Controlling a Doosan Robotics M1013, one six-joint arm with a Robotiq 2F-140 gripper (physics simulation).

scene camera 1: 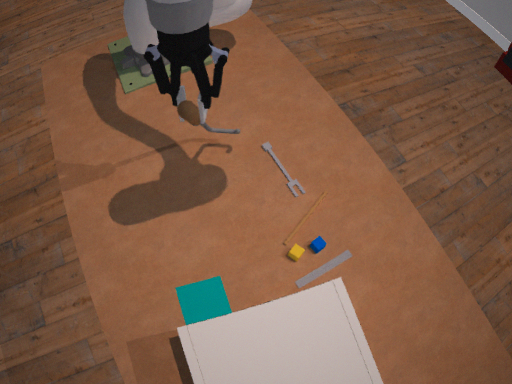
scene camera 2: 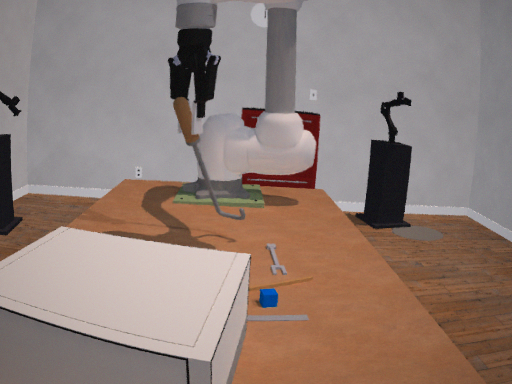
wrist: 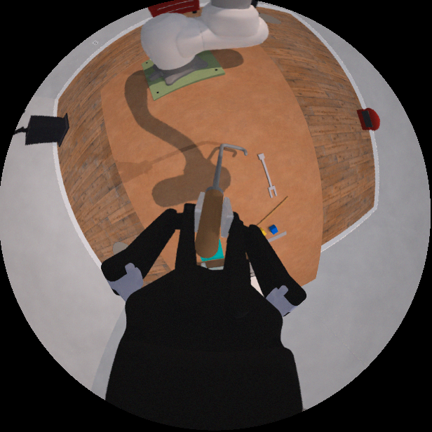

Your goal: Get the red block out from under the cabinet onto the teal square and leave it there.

Labels:
my gripper: scene camera 1 193, 116; scene camera 2; wrist
same spot on my gripper: (scene camera 2: 205, 77) = (wrist: 253, 270)

